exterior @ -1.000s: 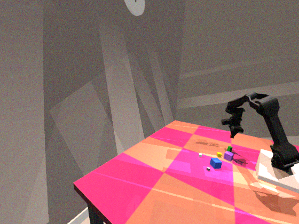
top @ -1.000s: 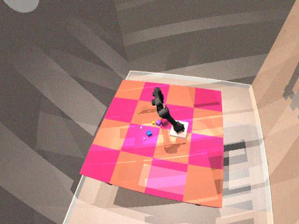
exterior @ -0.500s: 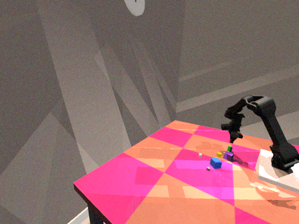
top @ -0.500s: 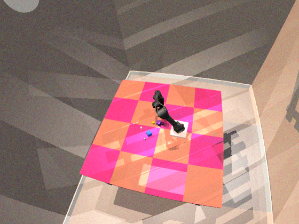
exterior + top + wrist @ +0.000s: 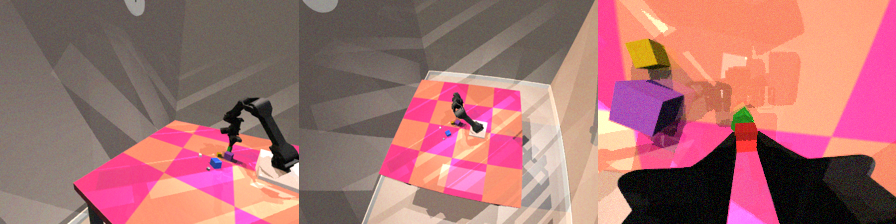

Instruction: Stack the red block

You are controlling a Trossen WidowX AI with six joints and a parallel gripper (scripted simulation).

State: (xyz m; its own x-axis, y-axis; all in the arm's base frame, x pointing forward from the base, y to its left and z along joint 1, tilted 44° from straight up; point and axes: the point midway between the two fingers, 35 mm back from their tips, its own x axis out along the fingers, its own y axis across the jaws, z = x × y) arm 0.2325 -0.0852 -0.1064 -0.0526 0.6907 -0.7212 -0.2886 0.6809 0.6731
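My gripper tip is now right at the red block. The rest, counted from my gripper tip: blue cube 26 cm to the left, 5 cm ahead, 3 cm below; yellow cube 12 cm to the left, 5 cm ahead, 4 cm below; purple cube 11 cm to the left, 3 cm below, 1 cm behind.
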